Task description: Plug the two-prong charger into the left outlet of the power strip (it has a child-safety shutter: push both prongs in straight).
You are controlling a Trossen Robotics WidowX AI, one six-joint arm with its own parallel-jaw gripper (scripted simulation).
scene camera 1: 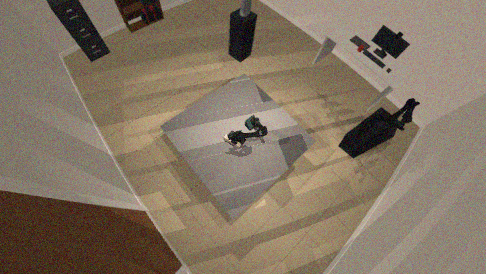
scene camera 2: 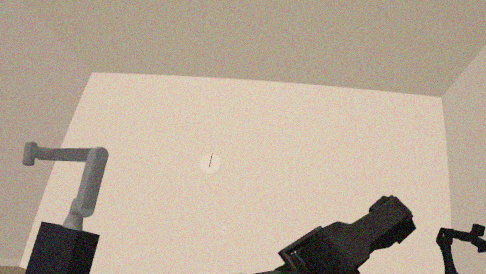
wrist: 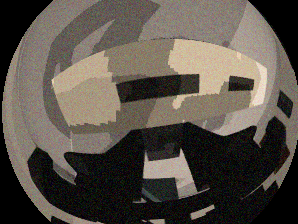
A dark two-prong charger shows in the wrist view point(164, 142); in scene camera 2 it is out of frame.
